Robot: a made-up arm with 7 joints. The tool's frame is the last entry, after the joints. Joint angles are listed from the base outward. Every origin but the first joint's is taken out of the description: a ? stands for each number. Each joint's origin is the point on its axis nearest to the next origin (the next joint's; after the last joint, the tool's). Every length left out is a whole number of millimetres.
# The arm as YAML. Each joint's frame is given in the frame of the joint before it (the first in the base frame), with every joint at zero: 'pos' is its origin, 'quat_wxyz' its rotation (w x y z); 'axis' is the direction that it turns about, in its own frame. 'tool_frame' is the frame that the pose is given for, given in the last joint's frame.
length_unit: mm
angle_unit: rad
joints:
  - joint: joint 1
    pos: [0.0, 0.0, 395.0]
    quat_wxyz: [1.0, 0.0, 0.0, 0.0]
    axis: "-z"
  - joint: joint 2
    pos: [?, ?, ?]
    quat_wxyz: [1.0, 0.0, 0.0, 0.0]
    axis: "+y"
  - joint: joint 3
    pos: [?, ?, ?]
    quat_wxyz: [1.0, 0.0, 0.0, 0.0]
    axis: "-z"
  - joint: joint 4
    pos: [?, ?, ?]
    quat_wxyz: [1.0, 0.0, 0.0, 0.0]
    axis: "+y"
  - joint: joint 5
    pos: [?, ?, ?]
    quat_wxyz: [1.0, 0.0, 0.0, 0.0]
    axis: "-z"
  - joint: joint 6
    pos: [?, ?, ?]
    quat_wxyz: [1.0, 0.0, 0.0, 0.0]
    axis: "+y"
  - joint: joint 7
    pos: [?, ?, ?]
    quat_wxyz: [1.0, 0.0, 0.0, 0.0]
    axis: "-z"
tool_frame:
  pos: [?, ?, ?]
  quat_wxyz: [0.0, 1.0, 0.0, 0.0]
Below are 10 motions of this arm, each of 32 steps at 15 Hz.
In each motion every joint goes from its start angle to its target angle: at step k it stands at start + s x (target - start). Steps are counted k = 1, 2, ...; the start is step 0. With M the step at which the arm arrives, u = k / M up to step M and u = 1 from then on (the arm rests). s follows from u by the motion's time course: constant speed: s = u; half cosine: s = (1 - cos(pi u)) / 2; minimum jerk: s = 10 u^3 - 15 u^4 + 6 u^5.
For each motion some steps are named. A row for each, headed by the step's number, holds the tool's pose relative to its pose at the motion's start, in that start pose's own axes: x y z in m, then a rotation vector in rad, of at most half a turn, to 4 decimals.
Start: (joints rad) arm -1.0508 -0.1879 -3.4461 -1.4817 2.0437 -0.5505 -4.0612
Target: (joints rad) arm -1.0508 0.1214 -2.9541 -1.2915 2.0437 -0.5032 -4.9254
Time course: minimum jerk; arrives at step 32
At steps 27, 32:
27: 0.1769 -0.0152 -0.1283 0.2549 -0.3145 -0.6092
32: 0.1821 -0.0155 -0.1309 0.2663 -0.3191 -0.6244

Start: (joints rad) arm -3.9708 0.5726 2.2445 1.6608 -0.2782 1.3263 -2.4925
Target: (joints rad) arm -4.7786 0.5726 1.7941 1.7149 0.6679 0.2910 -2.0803
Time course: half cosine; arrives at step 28
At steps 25, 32:
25: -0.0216 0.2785 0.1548 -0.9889 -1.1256 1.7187
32: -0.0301 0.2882 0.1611 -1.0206 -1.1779 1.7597

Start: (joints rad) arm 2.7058 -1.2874 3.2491 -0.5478 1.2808 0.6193 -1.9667
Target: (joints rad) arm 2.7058 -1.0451 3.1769 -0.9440 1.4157 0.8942 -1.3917
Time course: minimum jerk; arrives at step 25
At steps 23, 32:
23: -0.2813 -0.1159 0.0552 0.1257 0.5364 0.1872
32: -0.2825 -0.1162 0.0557 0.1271 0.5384 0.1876

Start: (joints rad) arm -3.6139 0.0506 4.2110 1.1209 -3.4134 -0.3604 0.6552
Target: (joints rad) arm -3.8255 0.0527 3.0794 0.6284 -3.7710 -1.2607 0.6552
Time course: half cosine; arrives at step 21
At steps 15, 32:
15: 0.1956 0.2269 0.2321 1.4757 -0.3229 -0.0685
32: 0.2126 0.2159 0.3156 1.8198 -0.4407 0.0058

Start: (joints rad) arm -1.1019 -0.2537 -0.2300 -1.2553 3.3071 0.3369 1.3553
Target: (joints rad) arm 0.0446 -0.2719 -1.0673 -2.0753 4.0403 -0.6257 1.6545
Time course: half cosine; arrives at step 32
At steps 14, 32:
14: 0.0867 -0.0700 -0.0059 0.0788 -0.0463 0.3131
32: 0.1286 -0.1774 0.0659 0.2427 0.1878 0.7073

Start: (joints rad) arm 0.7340 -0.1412 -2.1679 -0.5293 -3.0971 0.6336 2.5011
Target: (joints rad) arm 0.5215 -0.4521 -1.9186 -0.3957 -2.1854 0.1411 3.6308
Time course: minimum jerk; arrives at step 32
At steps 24, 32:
24: 0.2065 -0.1287 0.1059 -0.5741 -0.6150 1.4922
32: 0.2217 -0.1465 0.1172 -0.6864 -0.6266 1.6675

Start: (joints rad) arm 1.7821 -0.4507 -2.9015 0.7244 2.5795 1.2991 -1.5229
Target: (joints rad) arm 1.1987 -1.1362 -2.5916 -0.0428 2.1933 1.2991 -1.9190
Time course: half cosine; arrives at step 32
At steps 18, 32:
18: -0.1567 -0.0799 0.1763 -0.0988 -0.0620 -0.6175
32: -0.2940 -0.0398 0.3316 -0.2213 -0.1189 -1.1132

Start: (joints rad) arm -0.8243 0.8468 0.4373 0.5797 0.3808 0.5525 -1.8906
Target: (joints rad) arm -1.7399 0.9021 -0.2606 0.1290 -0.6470 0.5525 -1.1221
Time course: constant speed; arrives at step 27
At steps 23, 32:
23: 0.3975 -0.1266 0.5289 -0.3486 -1.7002 -0.2662
32: 0.3952 -0.1264 0.6354 -0.3718 -1.9825 -0.3583

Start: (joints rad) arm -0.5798 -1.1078 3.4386 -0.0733 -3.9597 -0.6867 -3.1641
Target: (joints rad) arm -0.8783 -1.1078 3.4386 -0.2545 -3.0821 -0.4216 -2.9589
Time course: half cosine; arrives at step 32
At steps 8, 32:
8: 0.0023 -0.0265 -0.0043 0.0244 0.0423 0.1453
32: 0.0095 -0.2006 0.0092 0.1321 0.4062 0.9642

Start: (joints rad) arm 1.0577 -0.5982 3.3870 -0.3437 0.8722 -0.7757 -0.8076
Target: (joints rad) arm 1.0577 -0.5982 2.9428 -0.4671 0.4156 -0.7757 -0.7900
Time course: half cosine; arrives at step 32
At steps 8, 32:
8: -0.0122 0.0149 0.0026 0.0794 0.0761 -0.0688
32: -0.0630 0.1074 0.0554 0.5360 0.5386 -0.4467

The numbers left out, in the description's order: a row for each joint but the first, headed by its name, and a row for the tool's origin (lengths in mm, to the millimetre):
joint 2: 0.0 -14.0 0.0
joint 3: 0.0 0.0 411.0
joint 4: 0.0 -10.0 0.0
joint 5: 0.0 0.0 287.0
joint 6: 0.0 -1.0 0.0
joint 7: 0.0 0.0 106.0
tool: 0.0 0.0 0.0

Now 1 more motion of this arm.
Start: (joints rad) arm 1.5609 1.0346 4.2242 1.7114 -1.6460 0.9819 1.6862
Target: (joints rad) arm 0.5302 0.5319 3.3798 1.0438 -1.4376 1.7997 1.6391
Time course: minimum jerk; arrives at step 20
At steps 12, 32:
12: 0.0452 -0.1867 -0.2146 -1.5257 0.1818 -0.2849
32: 0.0181 -0.2542 -0.2115 -2.1320 0.6045 -0.4545

